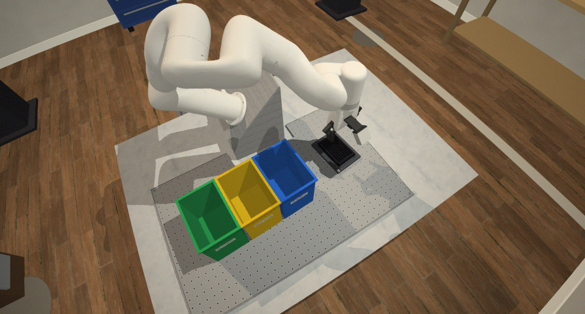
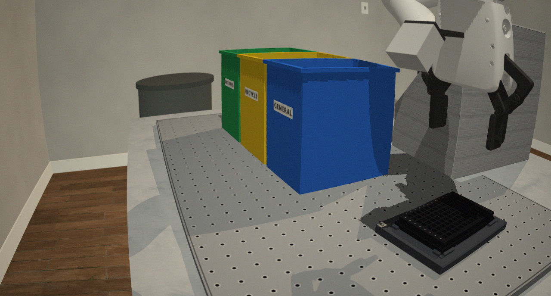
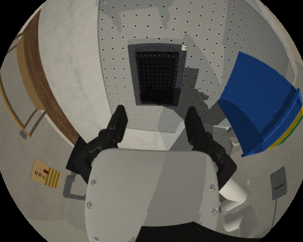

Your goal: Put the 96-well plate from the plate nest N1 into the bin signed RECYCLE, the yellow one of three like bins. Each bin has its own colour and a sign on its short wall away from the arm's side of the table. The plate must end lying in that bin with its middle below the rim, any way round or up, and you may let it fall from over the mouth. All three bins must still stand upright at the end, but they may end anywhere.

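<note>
Right now my hand is 120 mm above the black 96-well plate. Also, from my hand: blue general bin (250 mm to the right, 50 mm below, 40 mm ahead); dark plate nest N1 (130 mm below); yellow recycle bin (380 mm to the right, 50 mm below, 50 mm ahead).
</note>
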